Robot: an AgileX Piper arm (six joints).
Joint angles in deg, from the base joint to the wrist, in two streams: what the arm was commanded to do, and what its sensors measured. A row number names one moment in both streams.
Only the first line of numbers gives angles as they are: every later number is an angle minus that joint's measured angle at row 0.
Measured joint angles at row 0: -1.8 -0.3 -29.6 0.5 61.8 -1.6
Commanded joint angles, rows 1 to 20: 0.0 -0.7 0.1 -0.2 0.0 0.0; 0.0 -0.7 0.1 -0.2 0.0 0.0; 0.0 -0.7 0.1 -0.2 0.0 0.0; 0.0 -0.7 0.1 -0.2 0.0 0.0; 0.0 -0.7 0.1 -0.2 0.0 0.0; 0.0 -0.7 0.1 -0.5 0.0 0.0; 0.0 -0.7 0.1 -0.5 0.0 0.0; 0.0 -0.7 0.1 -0.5 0.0 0.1; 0.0 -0.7 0.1 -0.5 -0.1 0.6; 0.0 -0.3 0.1 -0.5 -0.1 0.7; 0.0 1.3 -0.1 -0.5 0.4 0.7; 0.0 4.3 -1.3 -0.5 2.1 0.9; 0.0 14.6 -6.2 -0.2 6.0 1.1; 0.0 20.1 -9.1 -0.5 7.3 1.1; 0.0 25.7 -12.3 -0.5 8.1 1.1; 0.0 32.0 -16.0 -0.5 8.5 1.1; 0.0 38.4 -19.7 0.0 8.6 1.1; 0.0 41.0 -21.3 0.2 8.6 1.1; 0.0 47.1 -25.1 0.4 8.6 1.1; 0.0 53.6 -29.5 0.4 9.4 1.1
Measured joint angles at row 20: 0.0 46.0 -24.5 0.3 8.1 1.1
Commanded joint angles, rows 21 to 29: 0.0 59.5 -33.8 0.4 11.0 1.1; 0.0 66.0 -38.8 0.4 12.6 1.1; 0.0 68.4 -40.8 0.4 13.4 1.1; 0.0 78.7 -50.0 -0.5 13.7 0.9; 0.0 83.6 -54.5 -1.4 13.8 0.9; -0.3 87.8 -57.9 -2.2 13.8 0.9; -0.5 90.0 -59.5 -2.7 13.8 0.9; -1.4 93.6 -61.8 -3.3 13.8 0.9; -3.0 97.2 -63.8 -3.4 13.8 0.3
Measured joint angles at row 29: -1.1 92.8 -61.5 -2.2 8.2 1.1
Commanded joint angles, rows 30 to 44: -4.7 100.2 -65.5 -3.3 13.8 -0.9; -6.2 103.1 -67.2 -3.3 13.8 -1.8; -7.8 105.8 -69.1 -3.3 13.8 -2.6; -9.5 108.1 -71.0 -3.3 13.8 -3.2; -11.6 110.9 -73.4 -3.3 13.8 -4.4; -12.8 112.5 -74.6 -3.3 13.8 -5.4; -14.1 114.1 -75.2 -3.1 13.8 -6.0; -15.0 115.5 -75.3 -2.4 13.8 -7.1; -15.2 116.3 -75.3 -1.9 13.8 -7.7; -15.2 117.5 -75.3 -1.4 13.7 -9.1; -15.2 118.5 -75.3 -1.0 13.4 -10.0; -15.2 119.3 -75.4 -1.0 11.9 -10.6; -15.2 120.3 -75.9 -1.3 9.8 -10.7; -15.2 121.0 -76.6 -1.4 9.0 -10.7; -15.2 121.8 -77.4 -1.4 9.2 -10.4
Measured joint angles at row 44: -15.1 120.7 -76.4 -1.2 8.0 -10.3
